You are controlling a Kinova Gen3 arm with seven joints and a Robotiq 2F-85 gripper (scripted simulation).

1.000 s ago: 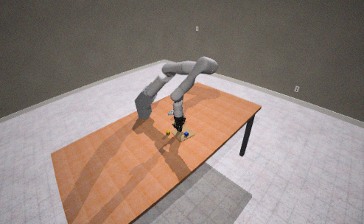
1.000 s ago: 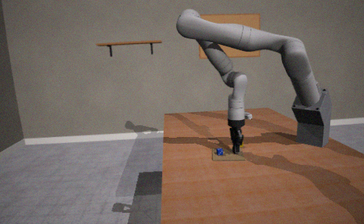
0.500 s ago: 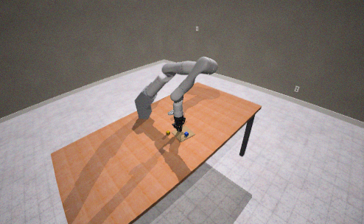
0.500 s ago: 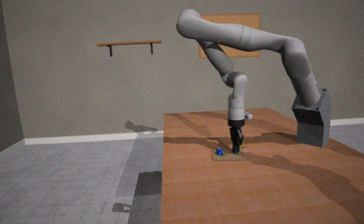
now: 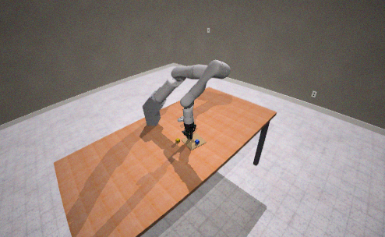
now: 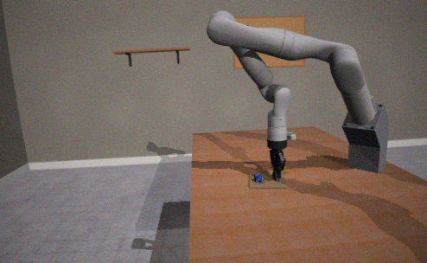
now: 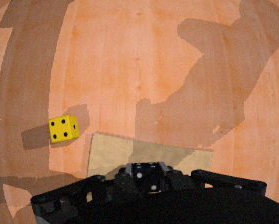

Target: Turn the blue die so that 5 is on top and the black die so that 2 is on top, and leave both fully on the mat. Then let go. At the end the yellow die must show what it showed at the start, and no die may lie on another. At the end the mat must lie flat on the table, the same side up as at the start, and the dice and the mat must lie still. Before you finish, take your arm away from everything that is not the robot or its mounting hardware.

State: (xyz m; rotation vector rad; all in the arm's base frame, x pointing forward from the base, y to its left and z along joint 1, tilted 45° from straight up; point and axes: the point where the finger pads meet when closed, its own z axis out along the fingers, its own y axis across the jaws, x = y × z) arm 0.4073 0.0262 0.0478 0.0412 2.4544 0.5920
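The black die is 1 cm below my hand. From my hand the other things lie so: blue die: 8 cm ahead, 1 cm to the left, 1 cm below; then yellow die: 9 cm to the right, 4 cm behind, 2 cm below; then tan mat: 4 cm ahead, 3 cm below, 1 cm to the left.
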